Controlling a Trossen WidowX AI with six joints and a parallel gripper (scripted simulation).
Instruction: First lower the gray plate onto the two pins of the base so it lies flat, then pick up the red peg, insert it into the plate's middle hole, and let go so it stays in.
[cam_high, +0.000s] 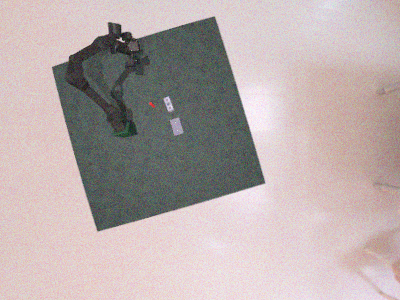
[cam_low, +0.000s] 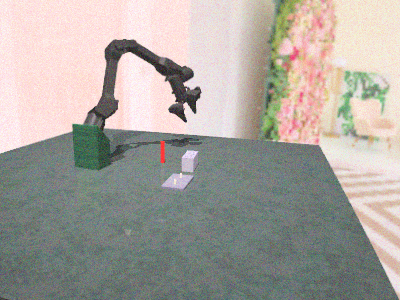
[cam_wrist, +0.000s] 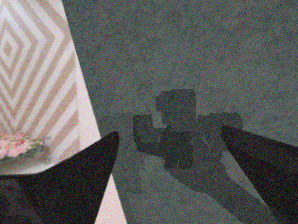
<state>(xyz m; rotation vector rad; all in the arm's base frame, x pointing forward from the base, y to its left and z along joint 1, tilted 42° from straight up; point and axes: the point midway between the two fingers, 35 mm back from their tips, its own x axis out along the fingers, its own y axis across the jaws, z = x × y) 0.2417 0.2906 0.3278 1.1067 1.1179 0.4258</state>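
Right now the gray plate is 370 mm to the right of my gripper tip, 90 mm ahead of it and 80 mm below it. The rest, counted from my gripper tip: base 530 mm to the right, 110 mm below, 90 mm ahead; red peg 340 mm to the right, 80 mm below, 30 mm behind.
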